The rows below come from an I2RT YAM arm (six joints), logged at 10 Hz.
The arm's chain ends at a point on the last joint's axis. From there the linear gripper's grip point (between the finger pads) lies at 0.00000 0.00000 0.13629 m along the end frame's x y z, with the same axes.
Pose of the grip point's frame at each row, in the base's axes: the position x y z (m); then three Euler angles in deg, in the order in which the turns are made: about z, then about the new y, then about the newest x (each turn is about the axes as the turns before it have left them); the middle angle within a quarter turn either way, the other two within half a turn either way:
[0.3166, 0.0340, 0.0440, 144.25, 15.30, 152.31]
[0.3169, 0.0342, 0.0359, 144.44, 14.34, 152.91]
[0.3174, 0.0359, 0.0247, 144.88, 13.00, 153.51]
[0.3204, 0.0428, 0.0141, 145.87, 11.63, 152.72]
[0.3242, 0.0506, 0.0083, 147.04, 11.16, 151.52]
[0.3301, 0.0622, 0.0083, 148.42, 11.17, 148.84]
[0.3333, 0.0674, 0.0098, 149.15, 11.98, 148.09]
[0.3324, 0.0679, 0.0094, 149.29, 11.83, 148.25]
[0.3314, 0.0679, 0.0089, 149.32, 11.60, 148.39]
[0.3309, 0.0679, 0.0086, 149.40, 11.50, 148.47]
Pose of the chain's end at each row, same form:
[0.2538, 0.0012, 0.1604, 144.25, 15.30, 152.31]
[0.2564, 0.0012, 0.1535, 144.44, 14.34, 152.91]
[0.2600, 0.0020, 0.1436, 144.88, 13.00, 153.51]
[0.2651, 0.0048, 0.1327, 145.87, 11.63, 152.72]
[0.2694, 0.0087, 0.1258, 147.04, 11.16, 151.52]
[0.2739, 0.0140, 0.1227, 148.42, 11.17, 148.84]
[0.2757, 0.0179, 0.1230, 149.15, 11.98, 148.09]
[0.2753, 0.0184, 0.1228, 149.29, 11.83, 148.25]
[0.2749, 0.0184, 0.1226, 149.32, 11.60, 148.39]
[0.2747, 0.0183, 0.1224, 149.40, 11.50, 148.47]

